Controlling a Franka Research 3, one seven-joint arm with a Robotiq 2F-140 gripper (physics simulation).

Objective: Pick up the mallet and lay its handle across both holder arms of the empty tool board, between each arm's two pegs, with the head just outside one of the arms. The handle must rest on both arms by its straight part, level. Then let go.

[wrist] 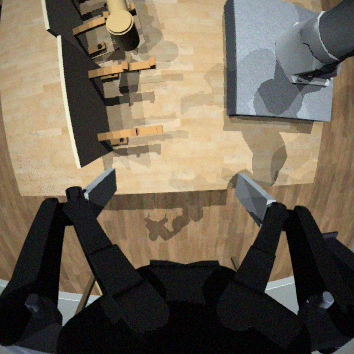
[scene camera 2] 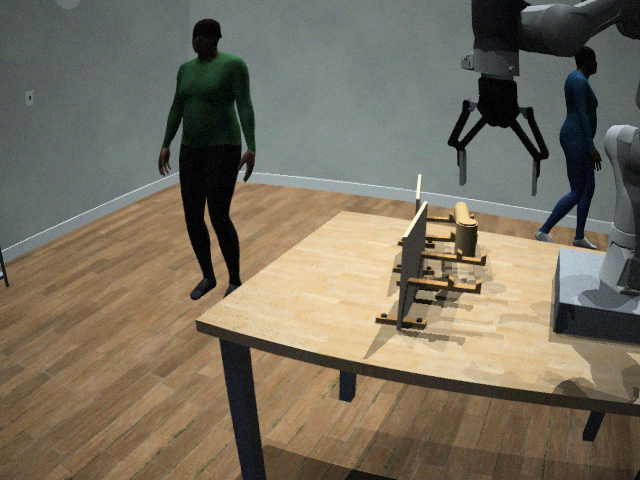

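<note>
The mallet [scene camera 2: 462, 212] [wrist: 118, 9] lies with its pale handle across the arms of the farther board, its thick cylindrical head beside that board's nearer arm. The empty tool board [scene camera 2: 413, 258] [wrist: 84, 100] stands upright nearer the camera in scene camera 2. Its two wooden holder arms, the farther one [scene camera 2: 442, 255] [wrist: 111, 71] and the nearer one [scene camera 2: 436, 283] [wrist: 120, 135], stick out toward the robot base, with small upright pegs. My gripper [scene camera 2: 498, 189] [wrist: 176, 181] is open and empty, high above the table, apart from the mallet and the boards.
The farther board [scene camera 2: 418, 193] [wrist: 62, 16] stands behind the empty one. The robot base block [scene camera 2: 589, 315] [wrist: 231, 65] is on the arms' side of the boards. The table's edge [scene camera 2: 320, 360] crosses below my fingers in the wrist view. Two people stand beyond the table.
</note>
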